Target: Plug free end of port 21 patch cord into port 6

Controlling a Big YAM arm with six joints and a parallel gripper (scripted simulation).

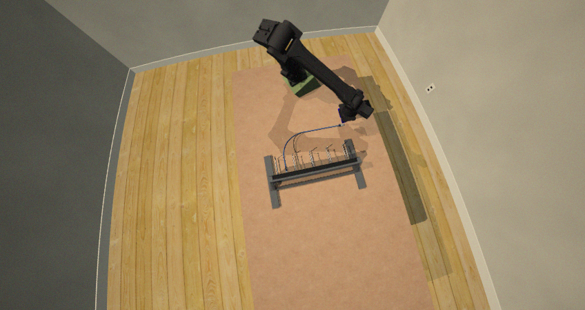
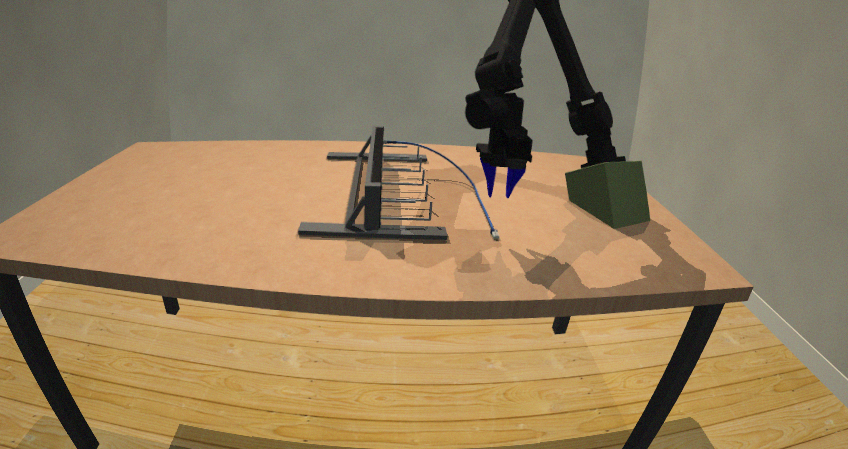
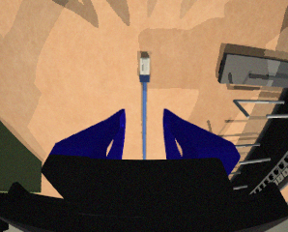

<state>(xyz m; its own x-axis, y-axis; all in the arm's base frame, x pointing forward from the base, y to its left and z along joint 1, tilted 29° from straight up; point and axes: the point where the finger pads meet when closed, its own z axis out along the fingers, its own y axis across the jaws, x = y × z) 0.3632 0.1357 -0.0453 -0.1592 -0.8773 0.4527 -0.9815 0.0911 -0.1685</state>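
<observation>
Now: hand 8 cm above the plug and 2 cm to the right of it.
</observation>
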